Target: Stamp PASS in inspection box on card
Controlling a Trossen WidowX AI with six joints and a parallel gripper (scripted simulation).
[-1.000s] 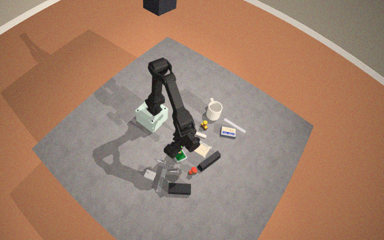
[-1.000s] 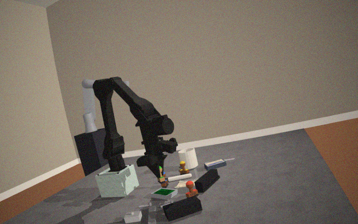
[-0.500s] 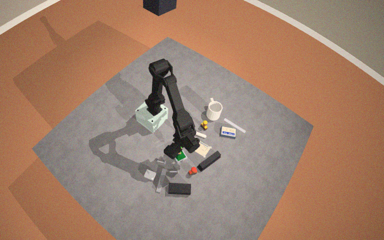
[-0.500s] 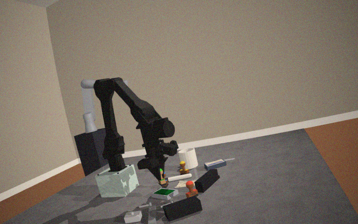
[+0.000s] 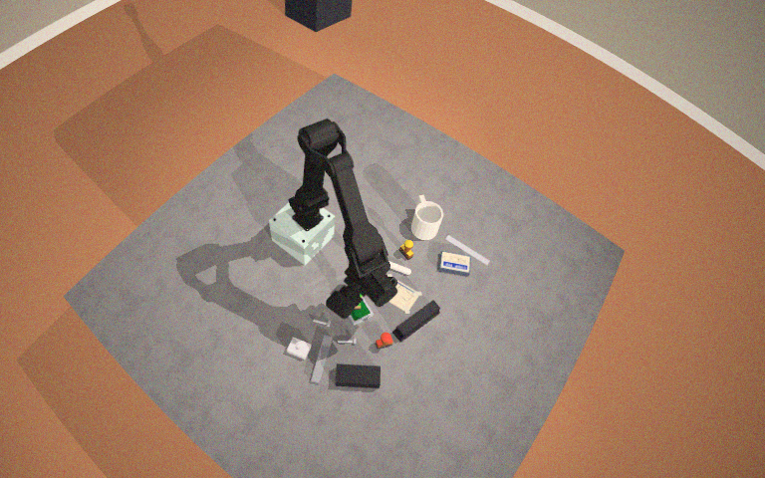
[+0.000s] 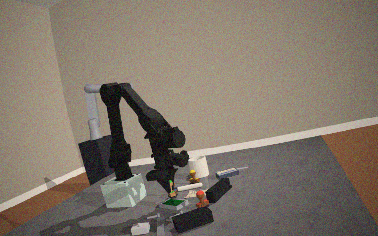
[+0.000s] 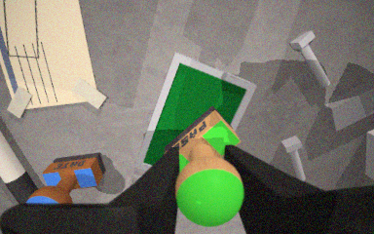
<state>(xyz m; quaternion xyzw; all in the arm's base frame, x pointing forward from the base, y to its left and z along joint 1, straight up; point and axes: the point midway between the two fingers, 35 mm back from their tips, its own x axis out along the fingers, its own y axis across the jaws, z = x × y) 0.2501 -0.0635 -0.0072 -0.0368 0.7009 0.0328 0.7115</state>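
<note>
Now: gripper tip 5 cm above the ink pad. From my gripper tip the other things lie so: green-knobbed stamp right at my gripper tip; red-knobbed stamp 12 cm ahead, 4 cm below, 2 cm to the right; blue-knobbed stamp 9 cm to the left, 5 cm behind, 4 cm below.
</note>
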